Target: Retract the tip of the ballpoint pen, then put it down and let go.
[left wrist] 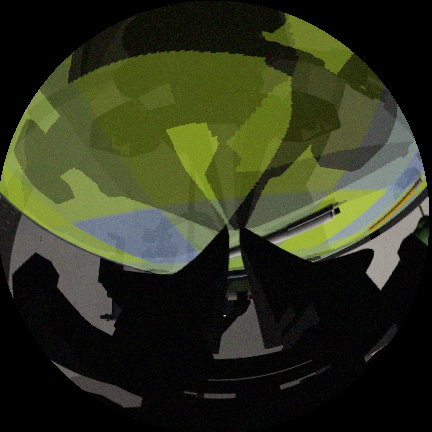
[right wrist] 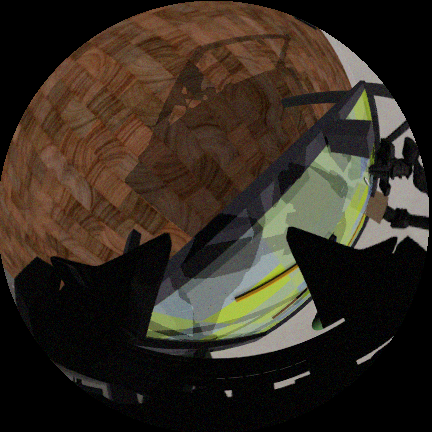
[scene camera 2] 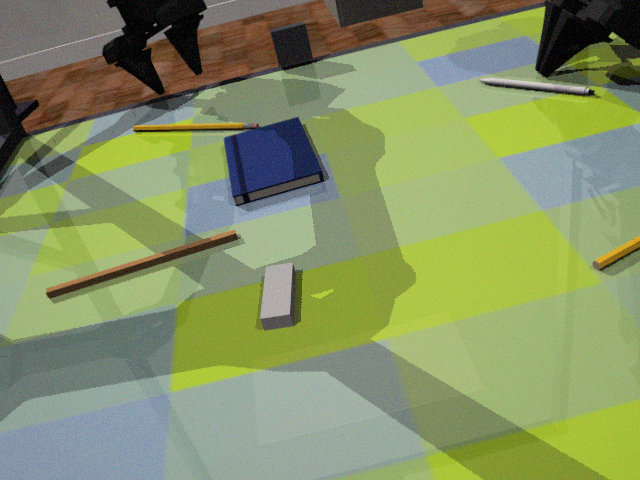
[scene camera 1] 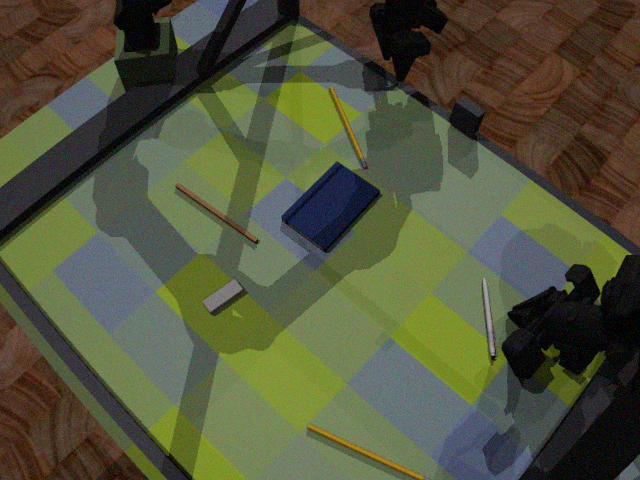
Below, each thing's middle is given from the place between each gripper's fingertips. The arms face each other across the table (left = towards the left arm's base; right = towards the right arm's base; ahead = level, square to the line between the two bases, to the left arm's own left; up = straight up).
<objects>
I see the ballpoint pen [scene camera 2: 567, 89] 30 mm ahead of my left hand and 10 mm to the right of it. Round my left hand: brown stick [scene camera 2: 188, 249]: 390 mm to the right, 290 mm ahead; eraser [scene camera 2: 278, 302]: 350 mm ahead, 250 mm to the right.
The brown stick lies 42 cm ahead of my right hand, 10 cm to the left of it and 1 cm below it. Also, from my right hand: ballpoint pen 16 cm ahead, 47 cm to the left, 1 cm below; then eraser 48 cm ahead, 23 cm to the left, 1 cm below.
</objects>
